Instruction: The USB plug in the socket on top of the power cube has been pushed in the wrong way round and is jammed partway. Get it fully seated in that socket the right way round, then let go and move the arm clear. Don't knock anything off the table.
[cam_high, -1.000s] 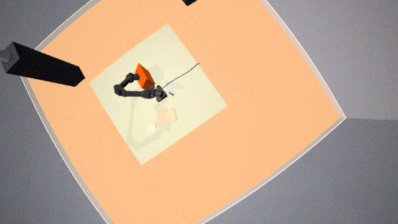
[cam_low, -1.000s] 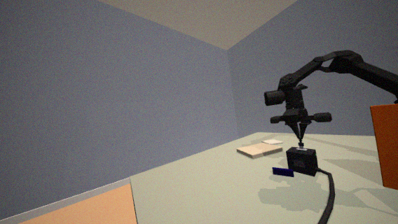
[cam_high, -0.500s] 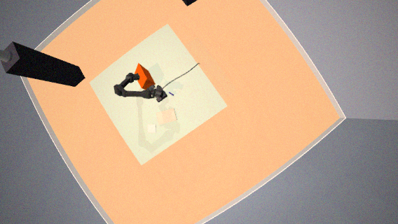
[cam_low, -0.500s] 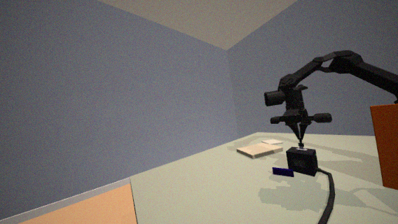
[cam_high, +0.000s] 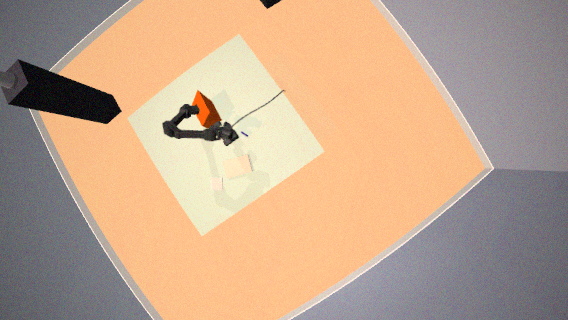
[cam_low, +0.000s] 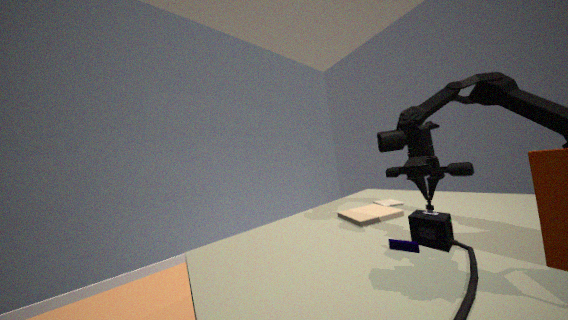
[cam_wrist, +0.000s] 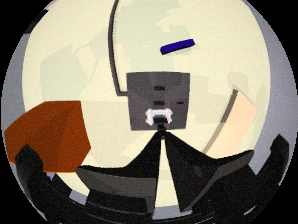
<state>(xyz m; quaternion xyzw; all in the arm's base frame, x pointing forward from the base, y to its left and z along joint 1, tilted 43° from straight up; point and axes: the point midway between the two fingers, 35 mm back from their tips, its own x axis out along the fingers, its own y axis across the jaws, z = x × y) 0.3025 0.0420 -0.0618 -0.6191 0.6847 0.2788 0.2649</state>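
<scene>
Right now my gripper tip is 2 cm above the USB plug. Also, from my gripper tip: blue flat piece 11 cm to the left, 10 cm below, 4 cm ahead; tan board 23 cm ahead, 10 cm below, 9 cm to the right; USB socket 4 cm below.
</scene>
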